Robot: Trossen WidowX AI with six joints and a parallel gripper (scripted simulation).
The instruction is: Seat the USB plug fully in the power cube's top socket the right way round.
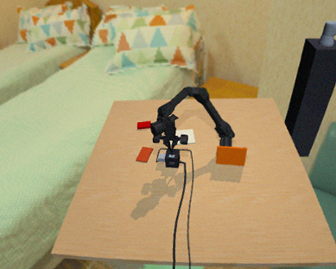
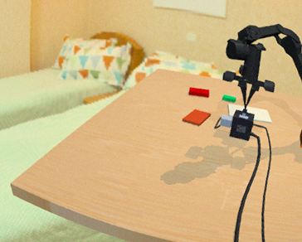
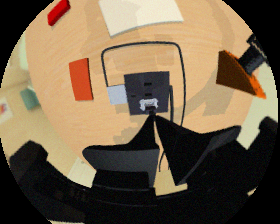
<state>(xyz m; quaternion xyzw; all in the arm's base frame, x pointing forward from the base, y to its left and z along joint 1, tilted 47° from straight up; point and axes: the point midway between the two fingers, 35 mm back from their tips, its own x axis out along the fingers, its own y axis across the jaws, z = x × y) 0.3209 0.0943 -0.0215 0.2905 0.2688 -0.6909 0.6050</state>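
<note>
My gripper tip is now 5 cm above the grey USB socket. The rest, counted from my gripper tip: USB plug (2 cm below); then orange-red tile (18 cm ahead, 9 cm to the right, 12 cm below); then white sheet (3 cm behind, 25 cm to the right, 12 cm below).
</note>
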